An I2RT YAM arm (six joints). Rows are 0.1 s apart.
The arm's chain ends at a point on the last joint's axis. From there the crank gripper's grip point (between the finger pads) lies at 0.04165 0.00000 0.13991 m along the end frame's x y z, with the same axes.
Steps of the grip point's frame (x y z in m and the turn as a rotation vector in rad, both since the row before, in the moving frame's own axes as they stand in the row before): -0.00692 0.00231 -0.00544 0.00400 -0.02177 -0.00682; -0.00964 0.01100 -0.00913 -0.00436 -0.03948 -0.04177; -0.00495 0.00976 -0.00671 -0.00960 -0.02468 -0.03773; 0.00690 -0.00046 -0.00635 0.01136 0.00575 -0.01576; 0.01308 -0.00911 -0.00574 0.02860 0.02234 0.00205; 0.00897 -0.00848 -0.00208 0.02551 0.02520 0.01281; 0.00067 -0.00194 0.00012 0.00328 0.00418 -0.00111
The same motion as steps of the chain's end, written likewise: -0.00386 0.00315 -0.00631 0.00400 -0.02177 -0.00682; -0.00406 0.01201 -0.01067 -0.00436 -0.03948 -0.04177; -0.00148 0.00992 -0.00770 -0.00960 -0.02468 -0.03773; 0.00611 0.00179 -0.00610 0.01136 0.00575 -0.01576; 0.00996 -0.00521 -0.00472 0.02860 0.02234 0.00205; 0.00544 -0.00548 -0.00095 0.02551 0.02520 0.01281; 0.00009 -0.00143 0.00030 0.00328 0.00418 -0.00111
